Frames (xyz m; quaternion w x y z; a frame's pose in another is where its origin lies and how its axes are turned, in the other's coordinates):
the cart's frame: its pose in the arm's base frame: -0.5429 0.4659 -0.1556 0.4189 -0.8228 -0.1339 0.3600
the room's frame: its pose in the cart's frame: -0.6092 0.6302 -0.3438 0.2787 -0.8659 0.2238 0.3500
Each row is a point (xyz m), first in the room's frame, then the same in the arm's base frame.
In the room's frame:
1: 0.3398 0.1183 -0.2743
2: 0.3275 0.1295 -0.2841
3: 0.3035 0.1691 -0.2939
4: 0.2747 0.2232 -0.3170
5: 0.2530 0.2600 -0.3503
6: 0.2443 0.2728 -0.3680
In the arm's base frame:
1: -0.4670 -0.1642 -0.0553
2: -0.4809 -0.1552 -0.0453
3: -0.5098 -0.1477 -0.0086
4: -0.5456 -0.1276 0.0425
5: -0.5726 -0.0964 0.0776
6: -0.5833 -0.0795 0.0899

